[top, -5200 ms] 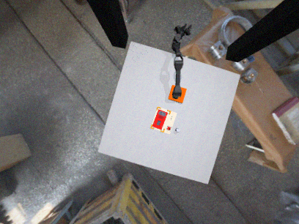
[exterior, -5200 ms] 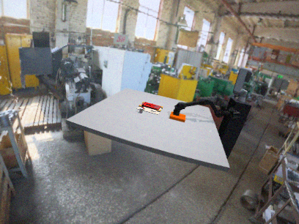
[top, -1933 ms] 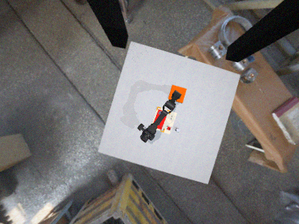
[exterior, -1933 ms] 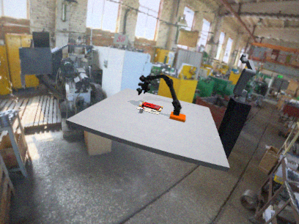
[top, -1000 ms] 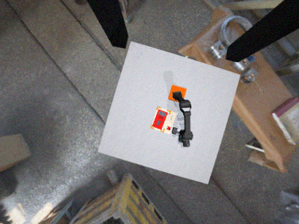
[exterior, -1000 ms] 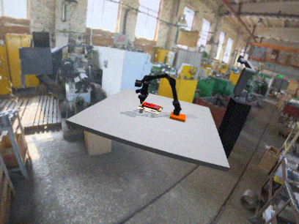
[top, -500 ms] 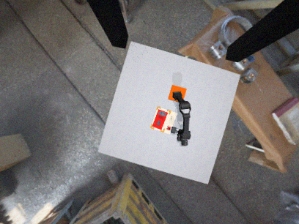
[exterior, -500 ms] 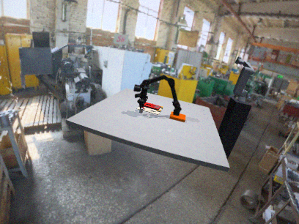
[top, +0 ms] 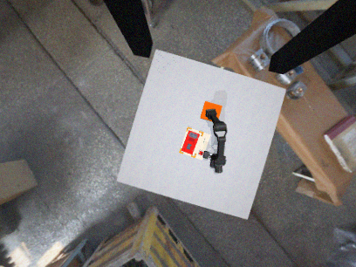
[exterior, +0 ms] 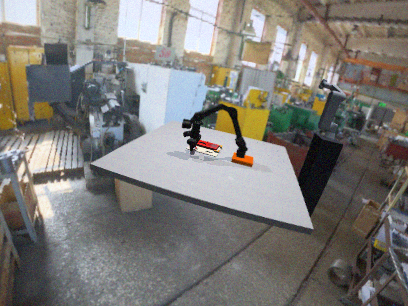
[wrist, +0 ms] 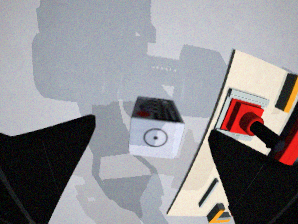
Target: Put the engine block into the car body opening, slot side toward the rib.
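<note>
Now: the engine block 10 mm to the right of my gripper tip and 10 mm below it.
</note>
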